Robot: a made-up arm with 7 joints.
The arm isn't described. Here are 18 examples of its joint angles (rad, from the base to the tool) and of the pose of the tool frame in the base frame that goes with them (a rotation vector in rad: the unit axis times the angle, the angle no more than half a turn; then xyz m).
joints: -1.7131 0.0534 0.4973 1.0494 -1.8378 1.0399 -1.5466
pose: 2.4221 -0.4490 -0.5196 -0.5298 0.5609 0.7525
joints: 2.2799 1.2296 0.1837 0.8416 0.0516 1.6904 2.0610
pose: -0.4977 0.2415 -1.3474 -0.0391 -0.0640 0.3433
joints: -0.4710 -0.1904 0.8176 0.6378 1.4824 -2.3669 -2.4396
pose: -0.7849 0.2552 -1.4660 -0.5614 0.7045 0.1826
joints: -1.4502 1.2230 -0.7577 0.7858 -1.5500 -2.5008 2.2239
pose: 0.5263 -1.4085 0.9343 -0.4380 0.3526 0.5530
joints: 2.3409 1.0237 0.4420 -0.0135 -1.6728 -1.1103 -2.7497
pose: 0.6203 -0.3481 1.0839 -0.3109 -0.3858 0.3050
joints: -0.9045 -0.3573 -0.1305 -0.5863 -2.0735 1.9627 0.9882
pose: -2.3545 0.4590 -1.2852 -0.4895 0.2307 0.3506
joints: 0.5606 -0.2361 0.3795 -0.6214 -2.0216 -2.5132 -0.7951
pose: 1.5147 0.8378 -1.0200 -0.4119 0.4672 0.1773
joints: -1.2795 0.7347 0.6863 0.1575 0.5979 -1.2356 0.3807
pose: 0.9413 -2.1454 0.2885 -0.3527 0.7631 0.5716
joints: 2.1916 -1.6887 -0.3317 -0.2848 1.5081 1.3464 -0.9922
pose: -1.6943 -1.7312 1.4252 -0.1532 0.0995 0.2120
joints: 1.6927 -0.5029 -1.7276 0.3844 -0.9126 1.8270 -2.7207
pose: -2.8705 0.6134 0.1035 -0.4856 0.0760 0.0270
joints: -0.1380 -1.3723 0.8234 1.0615 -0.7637 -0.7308 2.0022
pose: 0.5103 1.8878 1.9288 -0.3109 0.4266 0.6570
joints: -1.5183 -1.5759 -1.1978 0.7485 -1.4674 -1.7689 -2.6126
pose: -0.2411 0.0862 -2.6885 -0.1213 0.4446 0.6857
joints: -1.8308 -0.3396 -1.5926 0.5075 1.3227 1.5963 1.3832
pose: -0.2171 -1.2421 2.2409 -0.3639 0.1625 0.5675
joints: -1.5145 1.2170 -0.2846 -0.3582 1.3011 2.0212 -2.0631
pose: 1.6958 0.1576 1.4622 -0.3252 0.4277 0.3775
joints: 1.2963 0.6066 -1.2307 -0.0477 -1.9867 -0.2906 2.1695
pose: -0.5104 -2.6628 1.3675 -0.1346 0.0677 -0.2476
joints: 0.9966 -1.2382 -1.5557 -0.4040 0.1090 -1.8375 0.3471
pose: -0.3033 1.6205 -1.6399 -0.3990 0.4161 -0.2127
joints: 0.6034 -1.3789 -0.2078 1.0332 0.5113 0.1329 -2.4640
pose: -0.5448 -2.3977 0.1878 -0.1865 0.3468 0.0701
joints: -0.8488 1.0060 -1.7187 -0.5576 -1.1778 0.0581 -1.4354
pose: 0.4472 0.0687 -1.8500 -0.1385 0.7321 0.3911
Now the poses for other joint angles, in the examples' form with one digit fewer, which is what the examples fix.
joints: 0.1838 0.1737 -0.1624 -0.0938 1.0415 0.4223 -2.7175
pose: -0.114 1.771 -0.993 -0.271 0.513 0.259
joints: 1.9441 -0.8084 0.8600 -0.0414 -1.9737 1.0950 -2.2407
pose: -1.307 0.223 0.934 -0.608 -0.124 0.409
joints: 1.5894 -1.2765 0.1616 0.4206 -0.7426 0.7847 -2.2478
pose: -1.229 -1.011 0.340 -0.543 0.020 0.019
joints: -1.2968 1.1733 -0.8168 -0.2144 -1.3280 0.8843 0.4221
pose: 0.698 1.790 -1.493 -0.111 0.656 0.462
